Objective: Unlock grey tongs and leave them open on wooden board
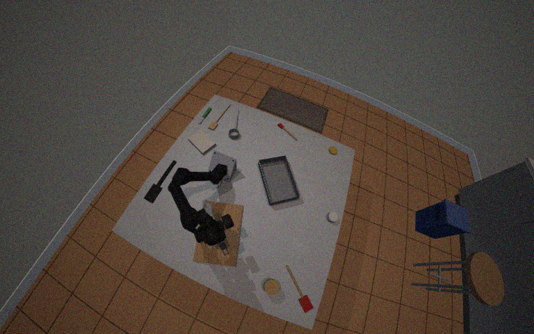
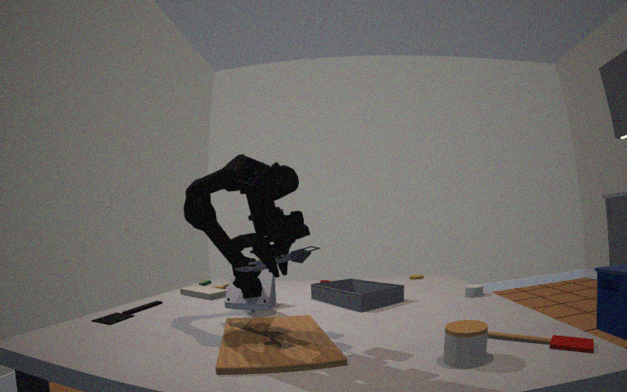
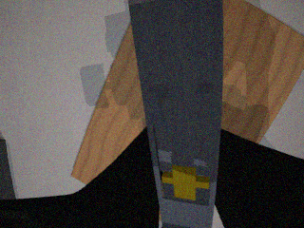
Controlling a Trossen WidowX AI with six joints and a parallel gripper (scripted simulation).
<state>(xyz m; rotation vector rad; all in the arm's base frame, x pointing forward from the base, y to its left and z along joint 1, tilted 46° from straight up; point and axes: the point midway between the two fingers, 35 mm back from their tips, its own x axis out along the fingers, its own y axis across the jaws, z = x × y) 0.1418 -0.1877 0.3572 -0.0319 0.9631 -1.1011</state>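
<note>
The wooden board lies 30 mm behind my gripper tip, 20 mm to the left of it and 150 mm below it. From my gripper tip the other things lie so: red spatula (510 mm ahead, 190 mm to the right, 160 mm below); then roasting tin (230 mm ahead, 450 mm to the left, 130 mm below); then yellow lock (10 mm behind, 40 mm above).
</note>
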